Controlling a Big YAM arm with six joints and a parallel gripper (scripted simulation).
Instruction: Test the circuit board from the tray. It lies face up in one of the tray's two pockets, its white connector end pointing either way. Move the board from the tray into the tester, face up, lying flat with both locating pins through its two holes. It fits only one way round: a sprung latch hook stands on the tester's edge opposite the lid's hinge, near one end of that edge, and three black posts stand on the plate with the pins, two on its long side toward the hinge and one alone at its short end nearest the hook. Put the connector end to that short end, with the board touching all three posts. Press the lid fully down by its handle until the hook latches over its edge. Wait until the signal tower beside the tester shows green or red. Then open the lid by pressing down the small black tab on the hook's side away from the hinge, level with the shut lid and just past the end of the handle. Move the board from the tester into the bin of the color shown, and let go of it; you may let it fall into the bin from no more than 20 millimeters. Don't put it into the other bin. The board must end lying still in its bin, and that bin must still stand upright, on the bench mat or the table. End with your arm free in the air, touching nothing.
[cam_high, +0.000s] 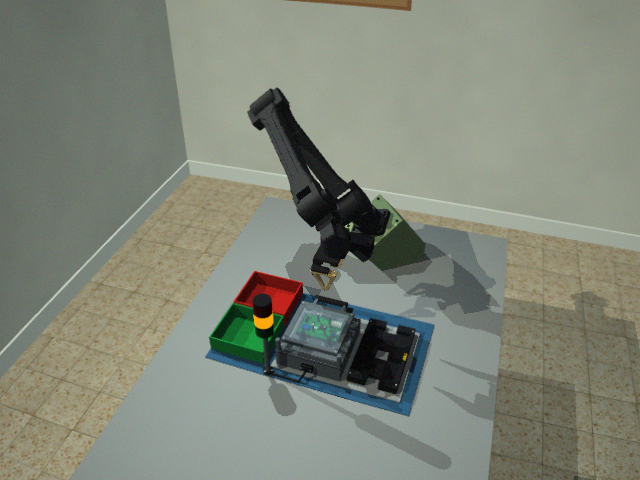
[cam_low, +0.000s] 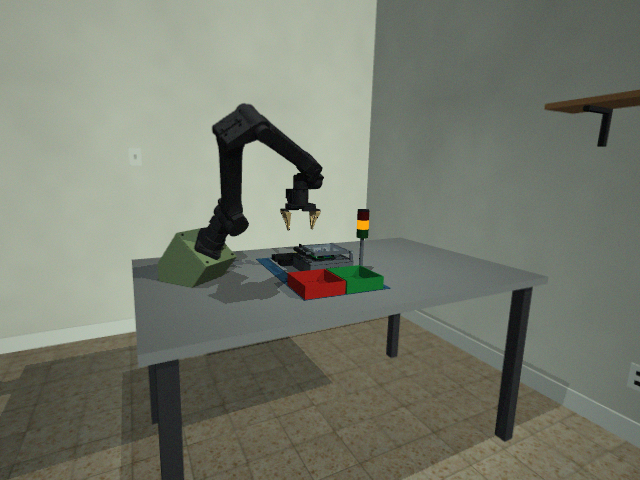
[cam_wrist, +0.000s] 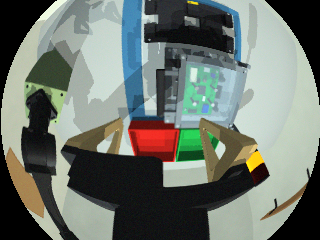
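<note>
My hand is 90 mm above the latch hook, 60 mm to the right of it and 20 mm short of it. The rest, counted from my hand: tester plate: 120 mm below, 90 mm ahead, 10 mm to the left; green circuit board: 110 mm below, 80 mm ahead, 10 mm to the left; clear lid: 90 mm below, 90 mm ahead, 10 mm to the left.
</note>
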